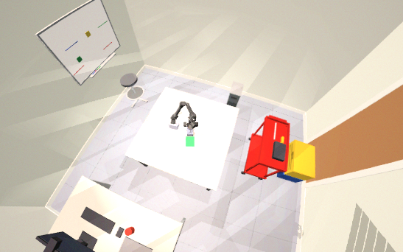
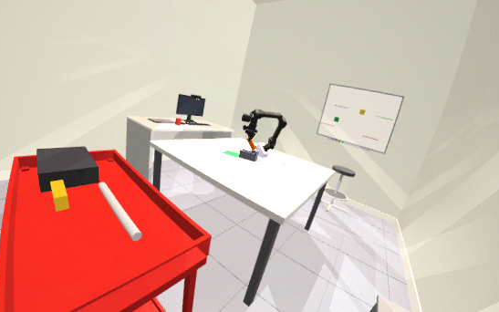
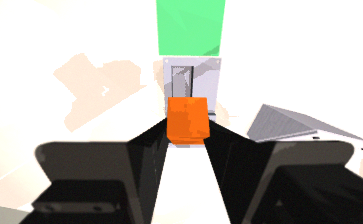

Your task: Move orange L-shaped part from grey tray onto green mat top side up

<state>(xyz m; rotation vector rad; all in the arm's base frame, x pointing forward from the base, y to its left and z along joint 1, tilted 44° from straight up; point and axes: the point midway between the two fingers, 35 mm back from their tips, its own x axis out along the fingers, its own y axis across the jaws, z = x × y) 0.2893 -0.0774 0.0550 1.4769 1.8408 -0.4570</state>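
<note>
Now: gripper tip 170 mm above the green mat, 140 mm to the left of it and 30 mm short of it. From my gripper tip the other things lie so: orange L-shaped part 30 mm below, 20 mm to the left, 20 mm behind.
</note>
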